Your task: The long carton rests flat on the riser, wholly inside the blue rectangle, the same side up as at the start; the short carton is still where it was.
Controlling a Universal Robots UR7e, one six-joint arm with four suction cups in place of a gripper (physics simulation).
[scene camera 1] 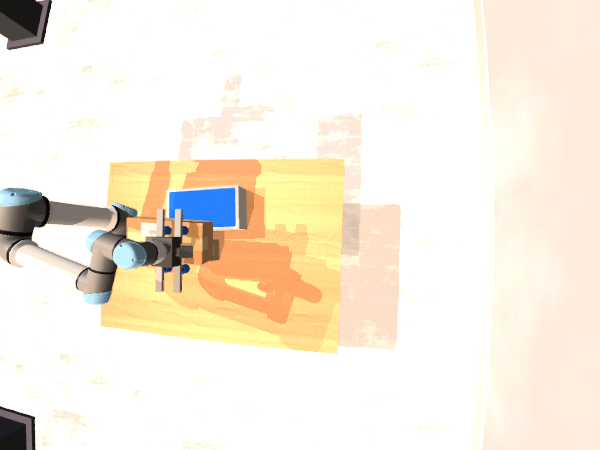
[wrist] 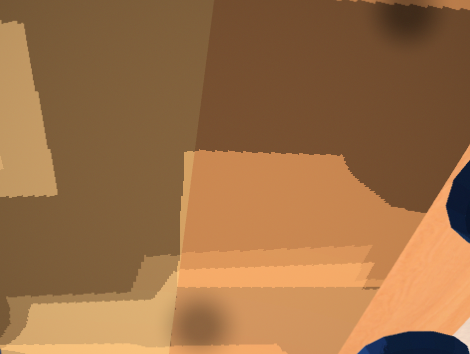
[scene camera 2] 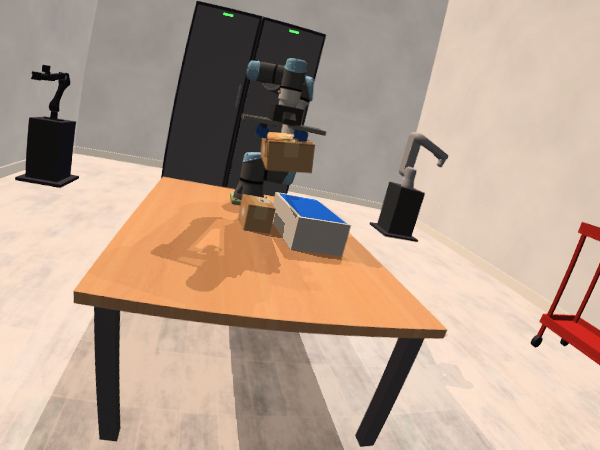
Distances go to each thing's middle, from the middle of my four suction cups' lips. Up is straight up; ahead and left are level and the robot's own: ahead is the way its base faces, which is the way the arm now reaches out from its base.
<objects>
Now: the long carton point(scene camera 1: 200, 236) 60 mm behind my suction cup, 40 mm to the left of it and 60 mm below it. Round my suction cup: riser point(scene camera 2: 306, 224) 30 mm behind, 180 mm to the left, 310 mm below; short carton point(scene camera 2: 256, 214) 60 mm behind, 20 mm to the right, 320 mm below.
</objects>
